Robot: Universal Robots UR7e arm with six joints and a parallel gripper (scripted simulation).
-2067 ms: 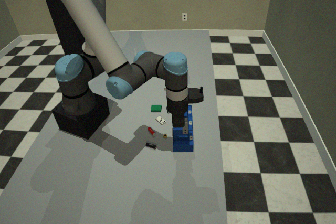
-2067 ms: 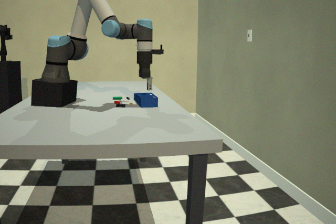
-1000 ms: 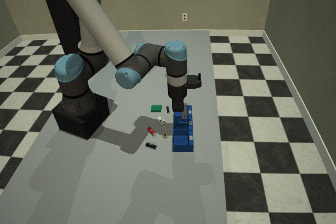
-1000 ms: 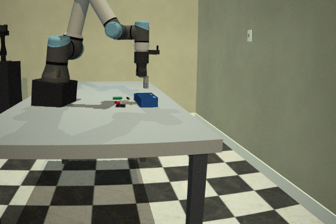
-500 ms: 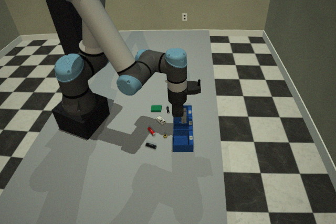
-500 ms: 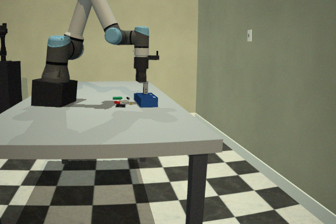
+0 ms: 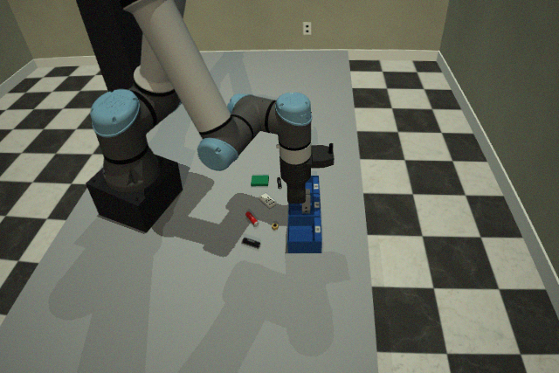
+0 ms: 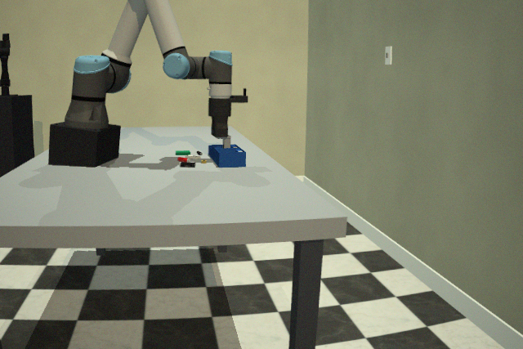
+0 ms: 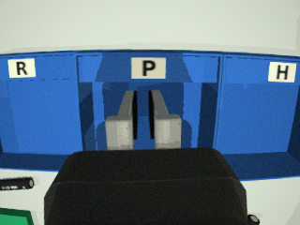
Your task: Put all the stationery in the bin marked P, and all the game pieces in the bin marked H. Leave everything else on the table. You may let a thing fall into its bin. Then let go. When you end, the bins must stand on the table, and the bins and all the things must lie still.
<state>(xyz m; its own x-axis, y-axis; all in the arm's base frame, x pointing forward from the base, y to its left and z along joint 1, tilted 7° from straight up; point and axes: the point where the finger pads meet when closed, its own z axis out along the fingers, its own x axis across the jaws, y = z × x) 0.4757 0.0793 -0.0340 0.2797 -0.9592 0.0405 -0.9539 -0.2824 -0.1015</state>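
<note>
My hand is 1 cm above the blue bin row. From my hand the other things lie so: black cylinder 11 cm behind, 10 cm to the left, 3 cm below; then yellow ring 7 cm behind, 7 cm to the right, 3 cm below; then white domino 12 cm behind, 2 cm to the left, 3 cm below.
</note>
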